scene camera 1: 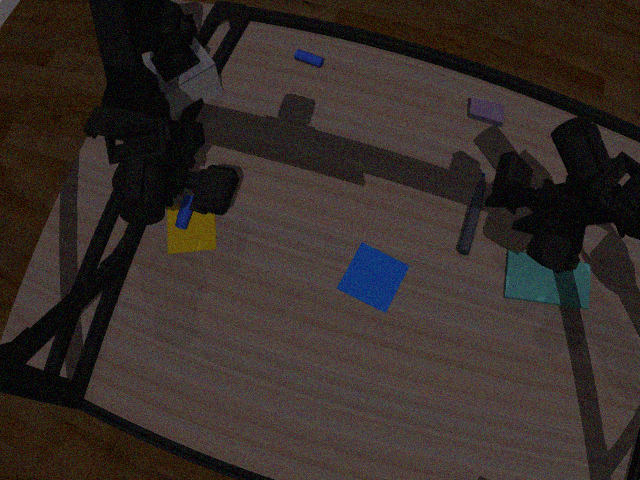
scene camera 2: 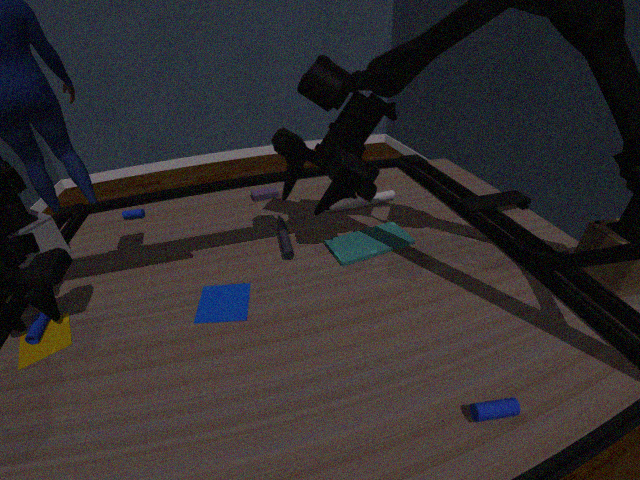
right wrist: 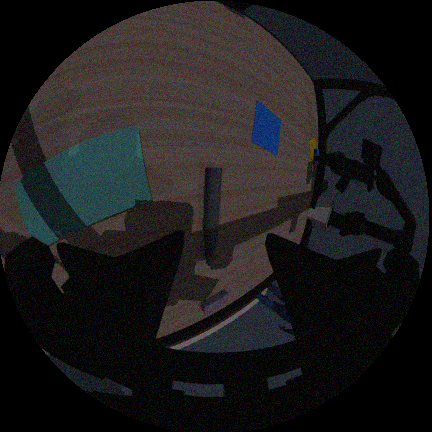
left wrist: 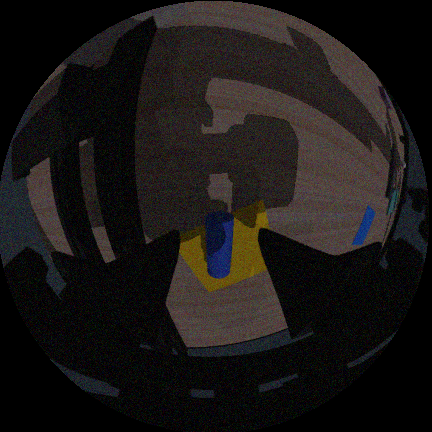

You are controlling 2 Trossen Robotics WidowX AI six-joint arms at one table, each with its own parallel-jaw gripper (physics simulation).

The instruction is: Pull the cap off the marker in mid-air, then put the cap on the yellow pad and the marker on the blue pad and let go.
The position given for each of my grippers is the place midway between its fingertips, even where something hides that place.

Observation:
In view: my left gripper [scene camera 1: 188, 207], my right gripper [scene camera 1: 499, 214], a teal block [scene camera 1: 526, 279], a blue pad [scene camera 2: 221, 303] and a yellow pad [scene camera 2: 57, 335].
The teal block is seen too in scene camera 2 [scene camera 2: 350, 248] and in the right wrist view [right wrist: 105, 174]. My left gripper is seen too in scene camera 2 [scene camera 2: 41, 324], in the right wrist view [right wrist: 315, 158] and in the left wrist view [left wrist: 219, 234]. My right gripper is seen too in scene camera 2 [scene camera 2: 299, 206] and in the right wrist view [right wrist: 225, 237].

